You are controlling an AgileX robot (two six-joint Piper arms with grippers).
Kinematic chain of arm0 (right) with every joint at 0, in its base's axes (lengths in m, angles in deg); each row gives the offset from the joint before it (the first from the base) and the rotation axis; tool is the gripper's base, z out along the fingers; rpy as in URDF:
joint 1: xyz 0 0 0.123 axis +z
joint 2: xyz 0 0 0 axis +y
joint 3: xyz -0.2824 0 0.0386 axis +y
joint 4: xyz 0.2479 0 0.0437 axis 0.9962 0 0.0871
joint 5: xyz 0 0 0 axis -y
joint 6: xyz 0.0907 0 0.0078 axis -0.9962 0 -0.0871
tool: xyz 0 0 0 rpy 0 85 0
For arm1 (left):
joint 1: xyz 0 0 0.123 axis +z
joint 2: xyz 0 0 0 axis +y
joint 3: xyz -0.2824 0 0.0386 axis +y
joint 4: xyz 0.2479 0 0.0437 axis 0.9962 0 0.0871
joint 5: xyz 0 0 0 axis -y
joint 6: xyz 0.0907 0 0.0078 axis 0.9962 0 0.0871
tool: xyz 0 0 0 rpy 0 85 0
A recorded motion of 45 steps. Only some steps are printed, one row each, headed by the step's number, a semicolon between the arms.
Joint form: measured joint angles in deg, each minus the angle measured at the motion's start. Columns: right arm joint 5, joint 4, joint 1, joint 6, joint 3, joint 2; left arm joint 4, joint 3, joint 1, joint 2, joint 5, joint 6.
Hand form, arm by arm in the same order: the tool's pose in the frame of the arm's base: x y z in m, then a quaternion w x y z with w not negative. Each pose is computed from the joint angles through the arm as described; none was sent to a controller.
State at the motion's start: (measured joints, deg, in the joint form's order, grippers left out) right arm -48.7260 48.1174 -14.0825 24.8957 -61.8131 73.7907; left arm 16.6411 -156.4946 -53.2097 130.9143 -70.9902 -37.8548
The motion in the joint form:
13: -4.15 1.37 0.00 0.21 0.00 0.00; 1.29 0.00 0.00 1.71 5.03 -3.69
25: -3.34 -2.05 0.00 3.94 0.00 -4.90; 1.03 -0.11 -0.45 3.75 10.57 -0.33
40: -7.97 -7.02 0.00 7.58 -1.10 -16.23; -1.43 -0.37 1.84 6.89 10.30 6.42
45: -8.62 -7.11 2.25 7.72 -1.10 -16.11; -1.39 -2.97 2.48 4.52 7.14 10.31
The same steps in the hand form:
13: 0.2642 -0.0093 0.3427 0.35260 0.07220 0.88798 0.28628; 0.3195 -0.3845 0.3935 0.41257 0.08333 0.88044 -0.21835
25: 0.2451 -0.0081 0.3613 0.39815 0.02035 0.88553 0.23854; 0.3238 -0.3996 0.3829 0.43578 0.12068 0.86196 -0.22927
40: 0.1899 0.0040 0.4012 0.45577 -0.06998 0.86922 0.17839; 0.3453 -0.3987 0.3545 0.42133 0.15926 0.87121 -0.19520
45: 0.1895 0.0117 0.4001 0.44694 -0.09026 0.86980 0.18856; 0.3396 -0.3813 0.3850 0.43979 0.17326 0.86120 -0.18684

